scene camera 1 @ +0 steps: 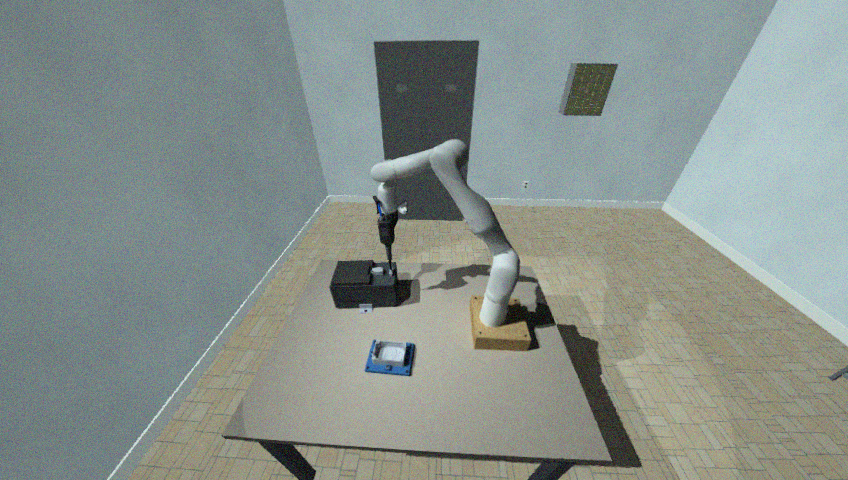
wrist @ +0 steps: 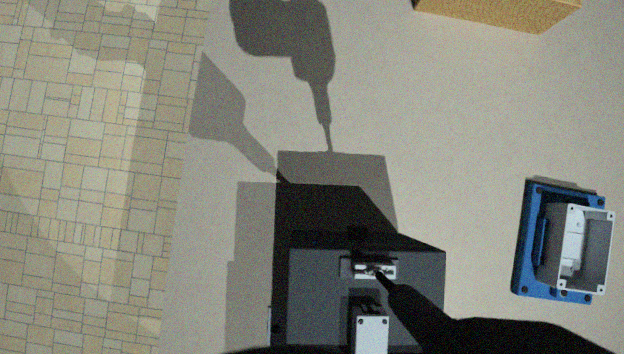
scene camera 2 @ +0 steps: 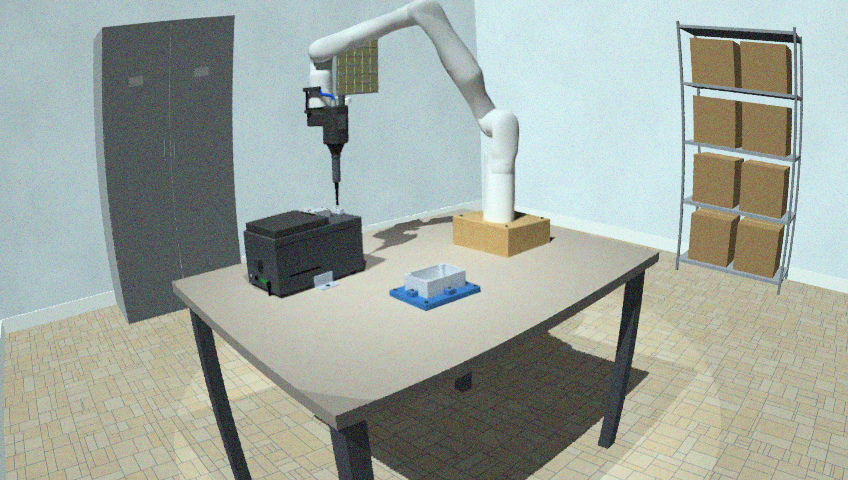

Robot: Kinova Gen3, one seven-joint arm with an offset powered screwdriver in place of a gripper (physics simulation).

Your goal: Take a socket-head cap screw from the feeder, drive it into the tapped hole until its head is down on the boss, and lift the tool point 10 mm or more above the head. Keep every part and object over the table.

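The black screw feeder (scene camera 1: pixel 365 294) (scene camera 2: pixel 318 255) (wrist: pixel 320 295) stands on the table's far left in scene camera 1. My screwdriver (scene camera 1: pixel 390 271) (scene camera 2: pixel 337 204) (wrist: pixel 378 272) points down, its bit tip at the small silver pick-up block (wrist: pixel 360 273) on top of the feeder. The tip overlaps the block in the wrist view; whether it touches a screw or carries one is too small to tell. The open light-grey box (scene camera 1: pixel 389 360) (scene camera 2: pixel 420 286) (wrist: pixel 550 245) sits upright in the blue fixture (scene camera 1: pixel 376 369) (scene camera 2: pixel 426 303) (wrist: pixel 521 250), well apart from the tool. The tapped hole cannot be made out.
The arm stands on a wooden base block (scene camera 1: pixel 501 342) (scene camera 2: pixel 529 236) (wrist: pixel 505 15) on the right of the table (scene camera 1: pixel 416 416) (scene camera 2: pixel 333 362). A small pale bracket (scene camera 1: pixel 365 308) (scene camera 2: pixel 324 278) is beside the feeder. A white block (wrist: pixel 371 332) lies on the feeder near the pick-up block.
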